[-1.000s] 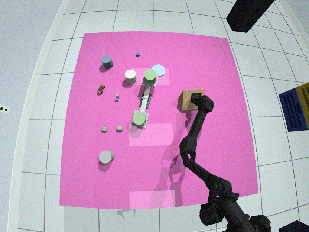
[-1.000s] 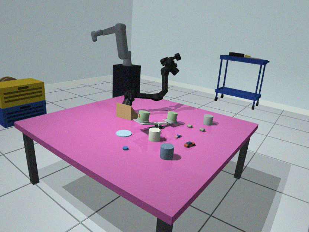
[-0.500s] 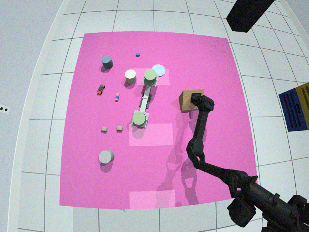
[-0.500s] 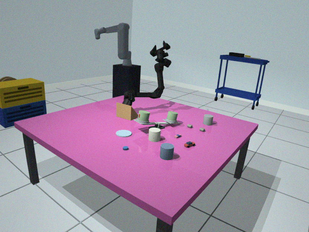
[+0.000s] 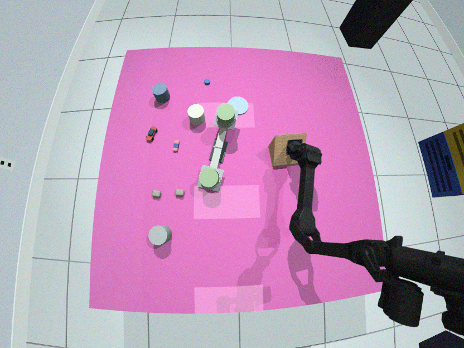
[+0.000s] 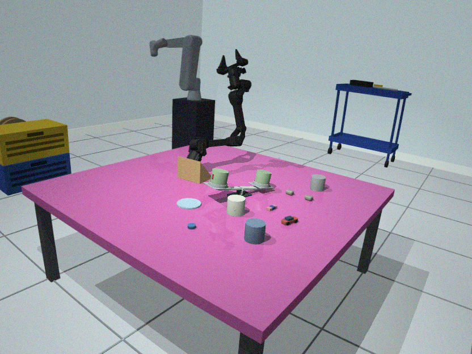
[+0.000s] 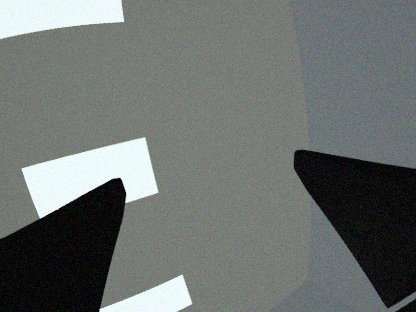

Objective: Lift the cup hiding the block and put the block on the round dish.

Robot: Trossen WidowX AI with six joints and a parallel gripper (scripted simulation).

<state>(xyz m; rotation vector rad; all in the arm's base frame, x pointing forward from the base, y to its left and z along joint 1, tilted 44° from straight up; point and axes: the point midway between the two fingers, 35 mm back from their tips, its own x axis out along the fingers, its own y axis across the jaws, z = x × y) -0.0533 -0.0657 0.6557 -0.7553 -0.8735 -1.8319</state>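
Right now the pale teal block is 58 cm below my gripper tip, 43 cm ahead of it and 33 cm to the right of it. Also, from my gripper tip: balance 58 cm below, 46 cm to the right, 39 cm ahead; then grey cylinder 62 cm ahead, 58 cm below, 12 cm to the right; then pale blue round dish 68 cm to the right, 61 cm below, 27 cm ahead.
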